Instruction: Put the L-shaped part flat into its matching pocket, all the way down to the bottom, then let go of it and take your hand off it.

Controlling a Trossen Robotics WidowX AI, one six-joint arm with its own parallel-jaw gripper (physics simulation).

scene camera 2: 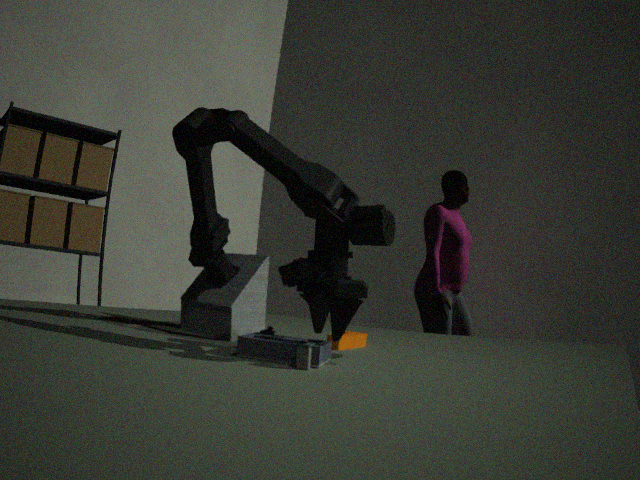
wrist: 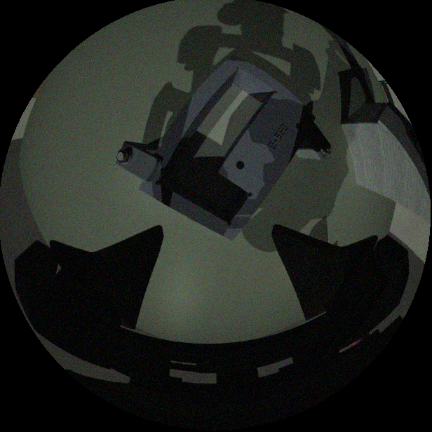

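Pixels of known places: gripper, fingertip midpoint: (scene camera 2: 326,337); arm's base, origin of the base link: (scene camera 2: 222,275).
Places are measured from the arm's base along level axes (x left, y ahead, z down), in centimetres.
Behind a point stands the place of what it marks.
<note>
The orange part (scene camera 2: 355,340) {x 18.6, y 23.3, z 11.6 cm} rests on the table behind the right end of the fixture in the scene view; its side shows, but its L outline cannot be made out. It does not show in the wrist view. The blue-grey fixture (scene camera 2: 268,349) {x -10.9, y 28.6, z 11.2 cm} (wrist: 255,159) lies on the table, its L-shaped pocket (wrist: 204,186) empty and partly in shadow. My gripper (scene camera 2: 328,336) {x -0.9, y 32.0, z 8.9 cm} (wrist: 218,231) is open, with nothing between its fingers. It points down, low over the table, beside the fixture's near edge in the wrist view. One finger overlaps the orange part's left end in the scene view.
A clamp-like fitting (wrist: 140,164) juts from the fixture's left side in the wrist view, and a dark one (wrist: 311,134) from its right. The arm's grey wedge base (scene camera 2: 248,302) {x 1.0, y 8.4, z 5.1 cm} stands behind the fixture. A shelf unit (scene camera 2: 62,122) with boxes and a person (scene camera 2: 454,242) are in the background.
</note>
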